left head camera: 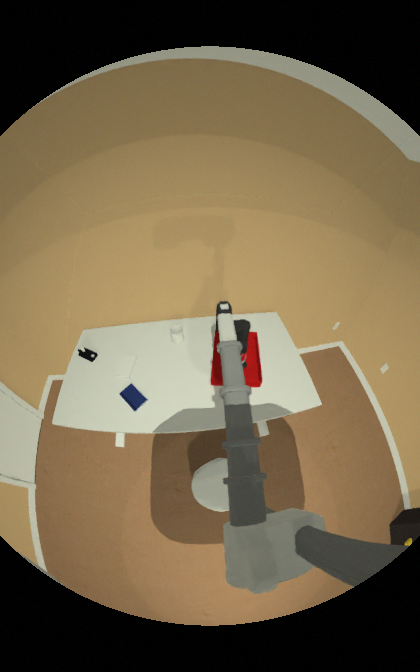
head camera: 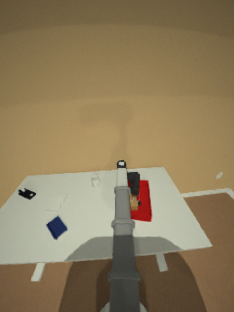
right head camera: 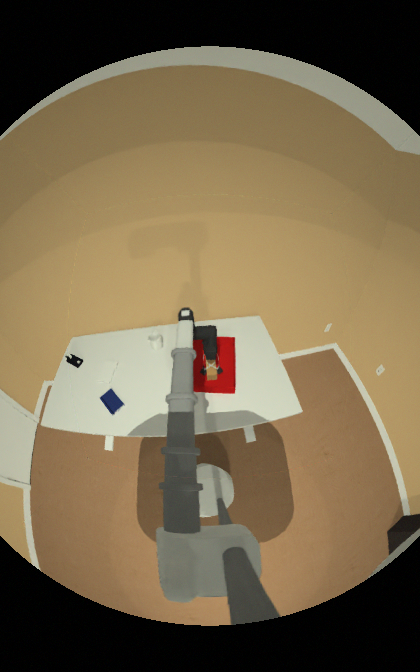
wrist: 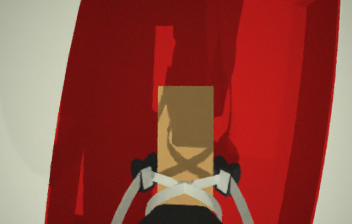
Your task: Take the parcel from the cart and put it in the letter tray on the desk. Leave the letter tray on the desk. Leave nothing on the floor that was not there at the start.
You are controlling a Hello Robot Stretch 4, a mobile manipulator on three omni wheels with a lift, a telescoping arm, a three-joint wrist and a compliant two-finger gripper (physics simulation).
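Frame: origin at the robot's base, x ahead, y left, z up, level; centimetres.
Seen in the pictures: gripper, fingertip midpoint: [wrist: 185, 166].
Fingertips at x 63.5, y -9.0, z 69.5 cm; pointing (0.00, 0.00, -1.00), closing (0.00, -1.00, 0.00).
Note:
Pixels of each thing's top centre, then the offset from my fingertips to it. "spot": a spot on its surface instead. Level surfaces: height alone.
- tan box-shaped parcel at its top centre: [wrist: 185, 155] [head camera: 133, 198] dx +2.2, dy +0.1, dz +5.2 cm
- red letter tray at its top centre: [wrist: 192, 123] [head camera: 133, 194] dx +5.3, dy -0.4, dz +6.0 cm
- white desk at its surface level: dz -0.2 cm
- white mug at a spot on its surface: [head camera: 95, 180] spot: dx +25.1, dy +34.5, dz +2.3 cm
- dark blue object at its top centre: [head camera: 56, 226] dx -17.4, dy +54.6, dz +0.9 cm
- black object at its top centre: [head camera: 23, 189] dx +10.4, dy +95.8, dz +6.7 cm
The tan box-shaped parcel [head camera: 134, 202] [right head camera: 212, 373] [wrist: 186, 120] is between the two black fingertips of my gripper [right head camera: 211, 371] [wrist: 185, 166], which is shut on it. In the wrist view the parcel and the fingers are over the inside of the red letter tray [head camera: 145, 212] [left head camera: 254, 372] [right head camera: 227, 380] [wrist: 265, 100], with tray floor showing on both sides of them. The parcel's shadow falls on the tray floor; how high it hangs is hard to tell. The tray lies on the right part of the white desk [head camera: 175, 225] [left head camera: 290, 390] [right head camera: 270, 395]. My arm hides the tray's left part in the head view.
A white mug [head camera: 95, 180] [left head camera: 177, 333] [right head camera: 156, 340] stands left of the arm near the desk's back edge. A dark blue object [head camera: 57, 227] [left head camera: 133, 397] [right head camera: 112, 401], a white sheet [left head camera: 125, 366] and a black object [head camera: 27, 193] [left head camera: 88, 354] [right head camera: 74, 360] lie further left. The wall is behind the desk.

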